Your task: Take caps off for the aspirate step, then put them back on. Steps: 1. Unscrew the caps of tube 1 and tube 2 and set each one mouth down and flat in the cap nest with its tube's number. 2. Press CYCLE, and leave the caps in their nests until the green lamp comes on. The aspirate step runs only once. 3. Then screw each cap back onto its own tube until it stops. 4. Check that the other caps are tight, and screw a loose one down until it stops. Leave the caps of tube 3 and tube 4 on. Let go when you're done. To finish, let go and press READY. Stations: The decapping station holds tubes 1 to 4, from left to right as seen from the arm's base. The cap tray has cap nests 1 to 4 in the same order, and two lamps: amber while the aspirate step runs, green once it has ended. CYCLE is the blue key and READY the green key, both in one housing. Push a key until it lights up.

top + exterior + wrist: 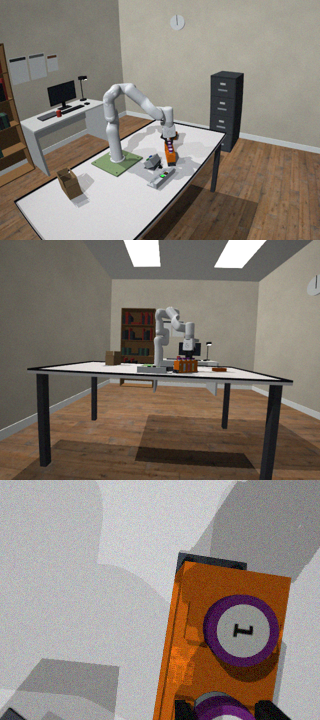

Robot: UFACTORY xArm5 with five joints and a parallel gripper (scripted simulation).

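Now: the purple cap marked 2 10 mm below my hand. Also, from my hand: purple cap marked 1: 40 mm to the left, 30 mm behind, 10 mm below; cap 4: 80 mm to the right, 60 mm ahead, 10 mm below; blue cycle key: 170 mm to the right, 70 mm behind, 60 mm below.
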